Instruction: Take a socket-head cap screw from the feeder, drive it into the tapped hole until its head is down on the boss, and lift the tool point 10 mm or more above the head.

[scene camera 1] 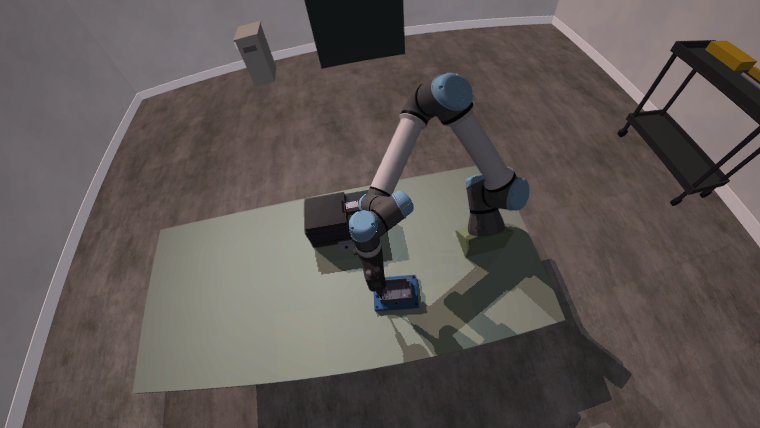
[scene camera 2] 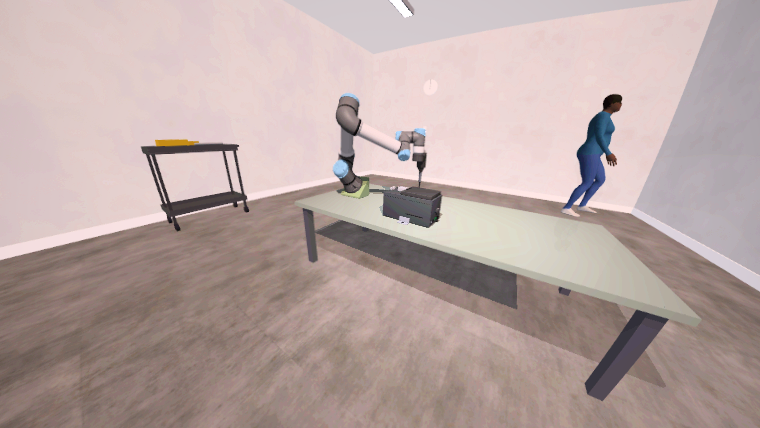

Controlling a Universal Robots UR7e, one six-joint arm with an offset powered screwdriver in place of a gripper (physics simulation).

Labels:
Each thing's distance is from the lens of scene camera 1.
black screw feeder (scene camera 1: 344,234): 126 cm

